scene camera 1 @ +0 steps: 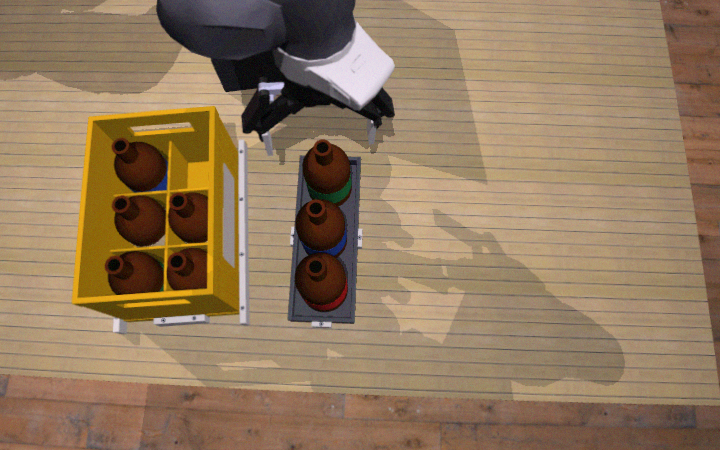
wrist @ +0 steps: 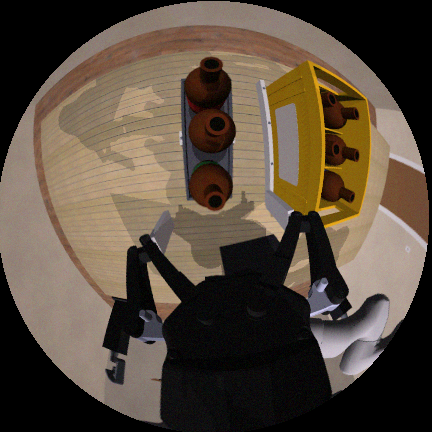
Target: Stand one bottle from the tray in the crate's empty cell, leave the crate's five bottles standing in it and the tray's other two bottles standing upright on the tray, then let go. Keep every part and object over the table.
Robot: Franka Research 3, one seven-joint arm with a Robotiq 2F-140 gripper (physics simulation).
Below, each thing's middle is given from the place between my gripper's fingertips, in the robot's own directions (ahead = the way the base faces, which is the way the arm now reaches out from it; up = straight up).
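Scene:
Red-banded bottle (scene camera 1: pixel 320 278): my hand 6 cm above it, 19 cm short of it, 1 cm to the right of it.

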